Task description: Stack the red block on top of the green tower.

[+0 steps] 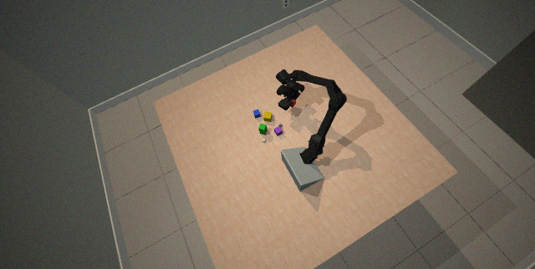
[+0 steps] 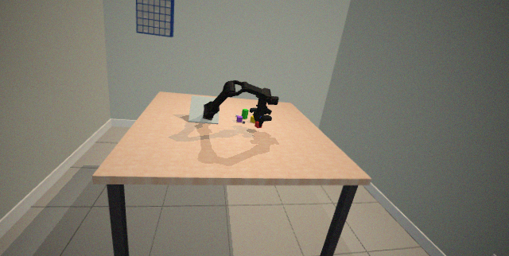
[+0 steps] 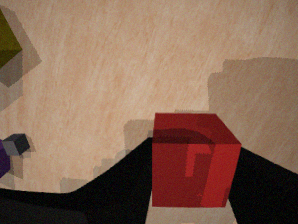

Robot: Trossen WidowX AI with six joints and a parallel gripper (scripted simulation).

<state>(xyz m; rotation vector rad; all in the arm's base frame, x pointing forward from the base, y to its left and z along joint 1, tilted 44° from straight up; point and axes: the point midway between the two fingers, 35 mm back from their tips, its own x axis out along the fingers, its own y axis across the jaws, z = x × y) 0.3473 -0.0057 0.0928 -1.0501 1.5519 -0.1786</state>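
My gripper tip is now 24 cm to the right of the small white bit, 15 cm past it and 3 cm above it. From my gripper tip the other things lie so: yellow block: 16 cm to the left, 2 cm below, 2 cm behind; then red block: 1 cm above; then purple block: 14 cm to the left, 13 cm behind, 2 cm below.
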